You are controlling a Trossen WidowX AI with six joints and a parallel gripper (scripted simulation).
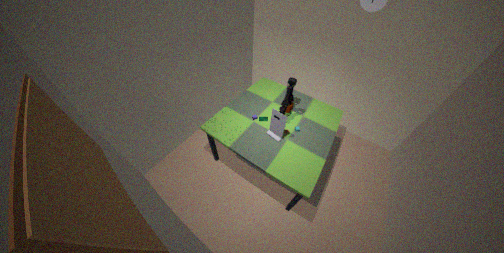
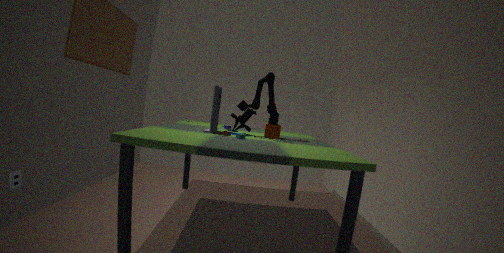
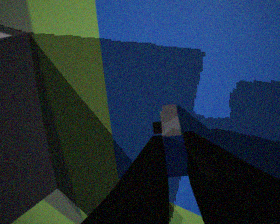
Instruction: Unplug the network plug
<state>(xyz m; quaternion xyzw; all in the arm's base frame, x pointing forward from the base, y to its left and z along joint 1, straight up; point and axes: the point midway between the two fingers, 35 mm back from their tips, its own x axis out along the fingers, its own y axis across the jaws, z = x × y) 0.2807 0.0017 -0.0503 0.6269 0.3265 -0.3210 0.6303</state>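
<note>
My gripper tip is 10 mm short of the blue network plug. The rest, counted from my gripper tip: blue marked square (20 mm below, 10 mm behind); then upright panel (150 mm ahead, 130 mm above, 20 mm to the left).
</note>
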